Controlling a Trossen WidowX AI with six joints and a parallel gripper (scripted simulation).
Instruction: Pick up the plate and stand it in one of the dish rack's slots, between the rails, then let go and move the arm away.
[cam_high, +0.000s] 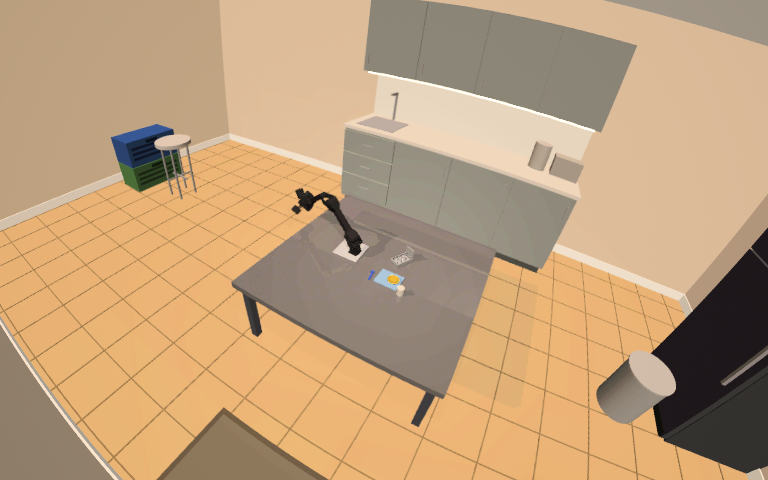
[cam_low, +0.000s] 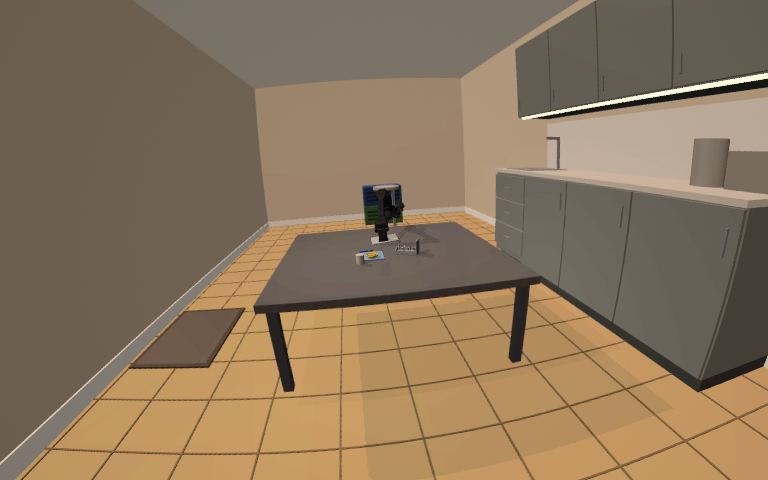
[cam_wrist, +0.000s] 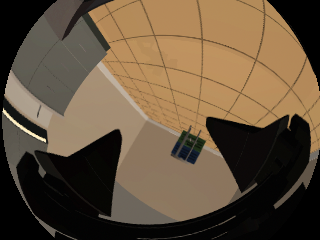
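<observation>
Now: gripper tip 96 cm short of the orange plate, 23 cm to the left of it and 6 cm above it. Also, from my gripper tip: grey dish rack 91 cm ahead, 5 cm below, 3 cm to the right; then blue utensil 82 cm ahead, 26 cm to the right, 7 cm below; then beige cup 104 cm ahead, 30 cm to the right, 5 cm below.
</observation>
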